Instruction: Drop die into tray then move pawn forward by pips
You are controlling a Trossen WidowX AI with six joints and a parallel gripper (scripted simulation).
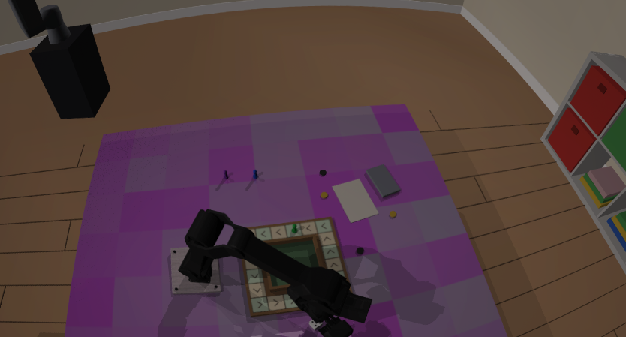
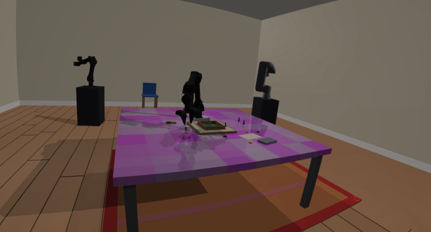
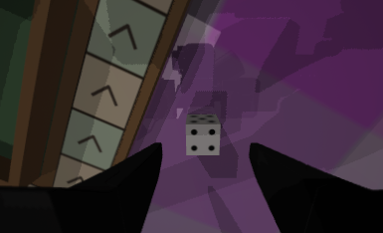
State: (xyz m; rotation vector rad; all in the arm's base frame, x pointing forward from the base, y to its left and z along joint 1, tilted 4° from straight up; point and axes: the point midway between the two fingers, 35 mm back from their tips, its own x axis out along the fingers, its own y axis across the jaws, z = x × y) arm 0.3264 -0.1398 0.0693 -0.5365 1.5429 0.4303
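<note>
Now: gripper tip 30 mm above the white die. Also, from my gripper tip: paper sheet 140 mm ahead, 420 mm to the left, 40 mm below; then wooden block 160 mm behind, 100 mm to the right, 30 mm below; then green pawn 50 mm behind, 300 mm to the left, 10 mm below.
</note>
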